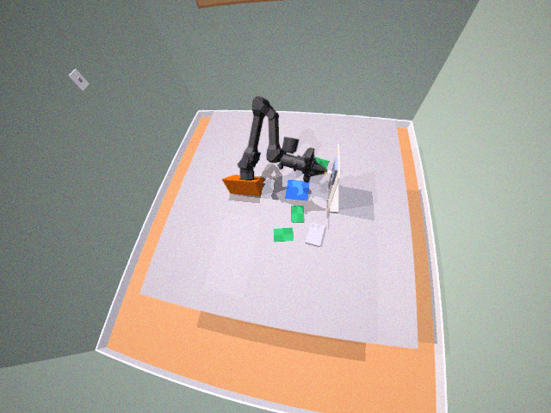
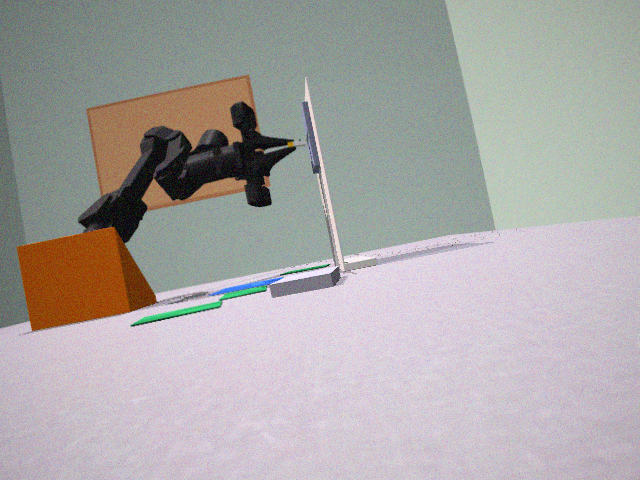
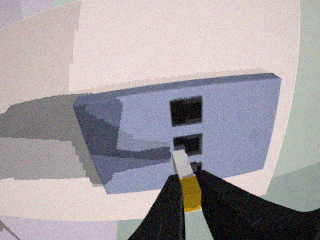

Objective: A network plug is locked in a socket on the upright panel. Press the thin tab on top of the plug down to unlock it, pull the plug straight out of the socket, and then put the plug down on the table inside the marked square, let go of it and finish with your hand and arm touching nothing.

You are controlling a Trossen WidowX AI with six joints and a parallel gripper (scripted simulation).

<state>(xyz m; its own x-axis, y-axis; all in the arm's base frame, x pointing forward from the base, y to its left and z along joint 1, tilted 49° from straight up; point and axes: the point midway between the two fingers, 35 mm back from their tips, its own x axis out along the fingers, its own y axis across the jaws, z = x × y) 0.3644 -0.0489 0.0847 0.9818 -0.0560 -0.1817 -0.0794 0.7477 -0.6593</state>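
Now: the blue marked square 14 cm behind my gripper tip, 2 cm to the left of it and 23 cm below it. The rest, counted from my gripper tip: upright cream panel 4 cm ahead, 1 cm to the left, 9 cm below; network plug right at my gripper tip; low pale block 21 cm to the right, 23 cm below.
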